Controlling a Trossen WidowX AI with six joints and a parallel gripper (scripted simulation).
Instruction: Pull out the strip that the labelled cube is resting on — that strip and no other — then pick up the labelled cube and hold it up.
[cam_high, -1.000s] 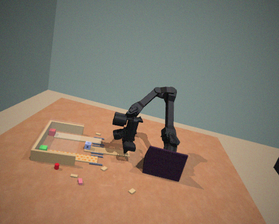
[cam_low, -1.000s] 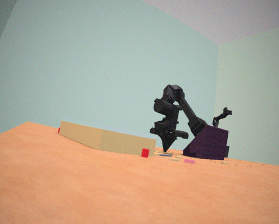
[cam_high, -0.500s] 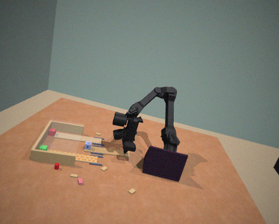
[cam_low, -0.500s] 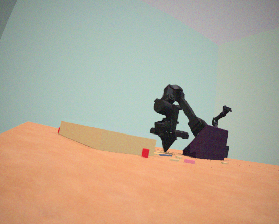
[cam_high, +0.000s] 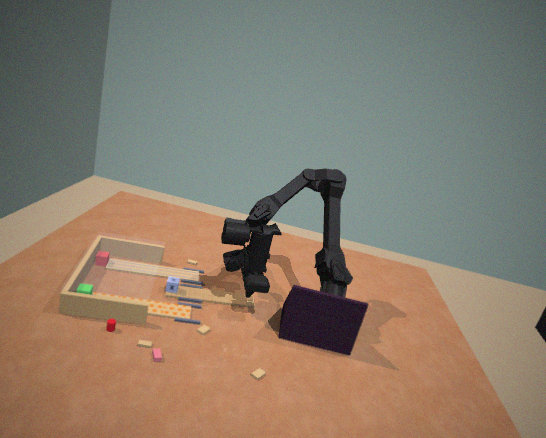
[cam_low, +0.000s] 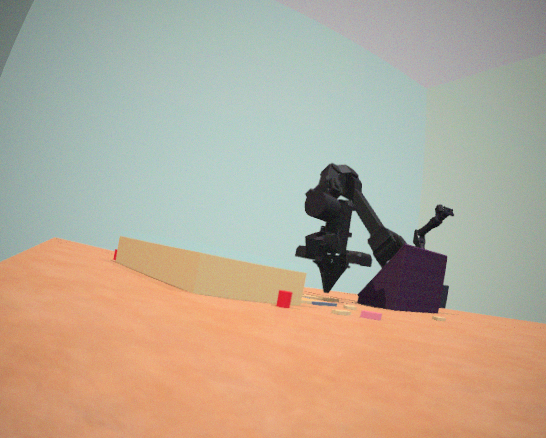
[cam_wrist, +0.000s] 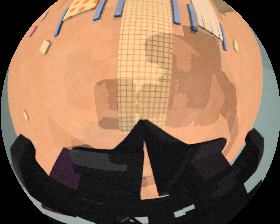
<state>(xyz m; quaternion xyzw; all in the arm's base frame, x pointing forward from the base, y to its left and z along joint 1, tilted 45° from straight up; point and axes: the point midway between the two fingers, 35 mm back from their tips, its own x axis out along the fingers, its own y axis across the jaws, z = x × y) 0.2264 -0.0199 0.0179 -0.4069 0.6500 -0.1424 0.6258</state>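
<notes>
My gripper tip is 20 cm short of the labelled cube and 7 cm to the right of it. Also, from my gripper tip: pink block: 32 cm to the left, 11 cm ahead, 1 cm below; orange dotted strip: 23 cm ahead, 18 cm to the left, 1 cm below.
</notes>
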